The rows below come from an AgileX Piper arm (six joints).
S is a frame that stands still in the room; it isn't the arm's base.
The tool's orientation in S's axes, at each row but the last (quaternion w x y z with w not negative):
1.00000 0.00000 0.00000 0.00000
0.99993 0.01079 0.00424 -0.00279
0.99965 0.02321 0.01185 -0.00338
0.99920 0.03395 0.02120 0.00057
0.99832 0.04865 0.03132 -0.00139
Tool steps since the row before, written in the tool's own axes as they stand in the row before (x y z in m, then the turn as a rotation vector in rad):
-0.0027 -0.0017 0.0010 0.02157 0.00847 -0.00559
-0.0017 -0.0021 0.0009 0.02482 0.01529 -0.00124
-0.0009 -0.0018 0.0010 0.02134 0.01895 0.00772
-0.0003 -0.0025 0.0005 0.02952 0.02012 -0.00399
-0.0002 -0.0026 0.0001 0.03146 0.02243 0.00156
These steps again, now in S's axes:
-0.0027 -0.0017 0.0010 0.02157 0.00847 -0.00559
-0.0017 -0.0021 0.0009 0.02489 0.01518 -0.00112
-0.0009 -0.0018 0.0009 0.02165 0.01844 0.00808
-0.0003 -0.0025 0.0003 0.02933 0.02042 -0.00386
-0.0002 -0.0026 -0.0001 0.03163 0.02218 0.00175

